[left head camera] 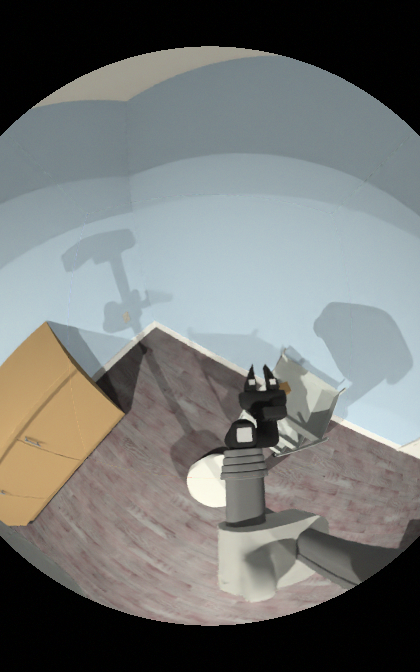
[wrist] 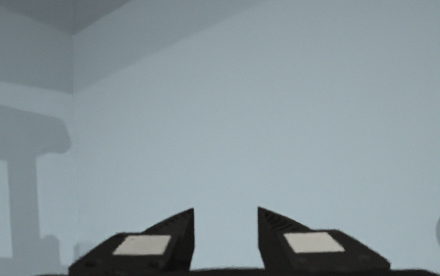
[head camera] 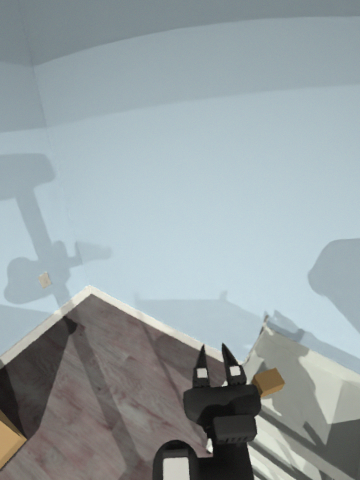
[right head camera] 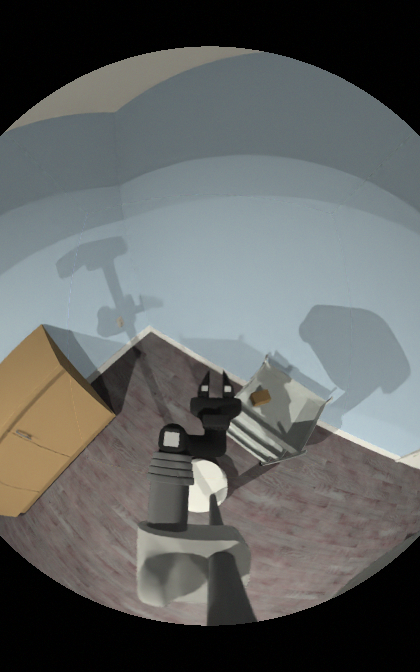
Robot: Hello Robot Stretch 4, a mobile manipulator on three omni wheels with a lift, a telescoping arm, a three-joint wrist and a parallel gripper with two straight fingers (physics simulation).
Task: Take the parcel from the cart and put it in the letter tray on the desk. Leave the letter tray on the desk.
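Frame: origin at the robot's base, x ahead, y left, z up, level; millimetres.
Seen in the pictures: gripper, fingertip midpoint: [wrist: 226,226] [head camera: 212,346].
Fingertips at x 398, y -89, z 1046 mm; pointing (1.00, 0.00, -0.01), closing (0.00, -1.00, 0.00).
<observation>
A point is followed by its place in that frame.
The parcel [head camera: 269,382] {x 467, y -327, z 685 mm} [left head camera: 285,388] [right head camera: 260,398], a small orange-brown box, lies on the top shelf of the pale grey cart [head camera: 330,365] {x 508, y -582, z 675 mm} [left head camera: 315,385] [right head camera: 300,400], near its left side. My gripper [head camera: 213,346] {x 398, y -89, z 1046 mm} [left head camera: 258,367] [right head camera: 216,373] [wrist: 226,226] {x 398, y -89, z 1046 mm} is open and empty, its fingers pointing towards the wall. In the head views it shows to the left of the parcel, apart from it; in the left head view it hides a part of the parcel. The wrist view shows wall between the fingertips. The letter tray and the desk do not show.
A wooden cabinet [head camera: 7,440] {x 450, y 789, z 199 mm} [left head camera: 60,425] [right head camera: 55,430] stands at the left. The blue wall [head camera: 200,200] {x 1081, y -145, z 1081 mm} [left head camera: 240,260] [right head camera: 225,260] [wrist: 225,125] {x 1108, y -103, z 1130 mm} rises behind the cart, with a room corner to the left. My round white base [left head camera: 205,482] [right head camera: 212,480] is below the arm.
</observation>
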